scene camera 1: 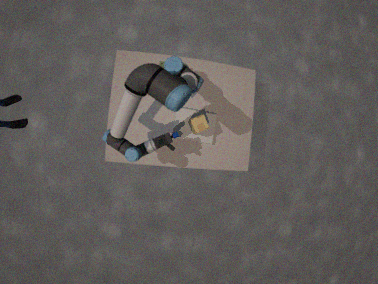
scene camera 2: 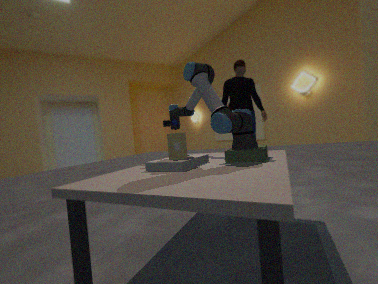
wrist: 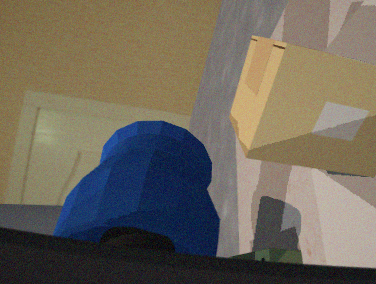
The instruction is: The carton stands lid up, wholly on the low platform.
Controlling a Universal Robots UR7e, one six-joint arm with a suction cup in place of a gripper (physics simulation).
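Frame: origin at the arm's base, x back, y right, z up, level; metres.
Seen in the pictures: end effector, tool point: (scene camera 1: pixel 177 133) (scene camera 2: pixel 174 122) (wrist: pixel 154 172); arm's base, origin of the base link: (scene camera 2: pixel 244 148).
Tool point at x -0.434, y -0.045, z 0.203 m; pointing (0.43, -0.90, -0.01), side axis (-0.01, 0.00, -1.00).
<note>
Offsets run from my tool point to a thing's middle. Level surfaces: height alone.
The carton {dy -0.150, dx +0.076, dz -0.152 m} (scene camera 1: pixel 199 123) (scene camera 2: pixel 177 146) (wrist: pixel 310 105) is a tan box with a pale label on one side. It stands upright on the low grey platform {dy -0.137, dx +0.072, dz -0.249 m} (scene camera 2: pixel 170 166), and its base appears within the platform's top in scene camera 2. The taped lid face points up; it shows at the left of the carton in the wrist view. My gripper, a blue suction cup (scene camera 1: pixel 176 135) (scene camera 2: pixel 175 127) (wrist: pixel 157 185), is open and holds nothing. It is beside the carton in scene camera 1 and higher than its top in scene camera 2, with a gap between them. The carton's far sides are hidden.
The table {dz -0.273 m} (scene camera 1: pixel 235 157) (scene camera 2: pixel 240 187) carries the platform and the green arm base (scene camera 2: pixel 246 155). The arm bends high over the table. A person (scene camera 2: pixel 241 92) in black stands behind the table. Arm shadows fall across the table and platform.
</note>
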